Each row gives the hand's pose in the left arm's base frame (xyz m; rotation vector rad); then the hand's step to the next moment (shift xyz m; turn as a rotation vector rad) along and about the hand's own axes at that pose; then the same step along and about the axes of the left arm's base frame.
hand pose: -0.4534 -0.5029 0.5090 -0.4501 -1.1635 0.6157
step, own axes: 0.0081 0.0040 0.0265 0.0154 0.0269 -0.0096
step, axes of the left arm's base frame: -0.0236 0.0087 0.0122 0.0074 0.0303 -0.0091
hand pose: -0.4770 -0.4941 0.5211 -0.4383 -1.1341 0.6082
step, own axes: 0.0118 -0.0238 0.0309 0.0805 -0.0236 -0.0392
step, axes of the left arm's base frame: -0.0199 -0.0098 0.0342 0.0652 0.0336 0.0565
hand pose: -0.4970 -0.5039 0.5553 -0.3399 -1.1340 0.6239
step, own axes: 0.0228 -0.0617 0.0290 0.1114 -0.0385 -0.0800
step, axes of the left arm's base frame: -0.0024 -0.0358 0.0623 0.1156 0.0434 0.0711
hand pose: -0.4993 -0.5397 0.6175 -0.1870 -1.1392 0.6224
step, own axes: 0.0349 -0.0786 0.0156 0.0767 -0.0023 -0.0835
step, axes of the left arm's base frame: 0.0244 -0.0477 0.0691 0.0960 0.0545 0.0262
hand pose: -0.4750 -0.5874 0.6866 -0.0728 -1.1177 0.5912
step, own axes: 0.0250 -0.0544 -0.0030 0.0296 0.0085 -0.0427
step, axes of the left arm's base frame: 0.0324 -0.0332 0.0379 0.0422 0.0314 0.0021
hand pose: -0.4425 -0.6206 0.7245 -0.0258 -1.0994 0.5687
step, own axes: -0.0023 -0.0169 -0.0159 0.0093 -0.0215 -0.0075
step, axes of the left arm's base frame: 0.0198 -0.0115 -0.0044 0.0185 -0.0124 0.0106
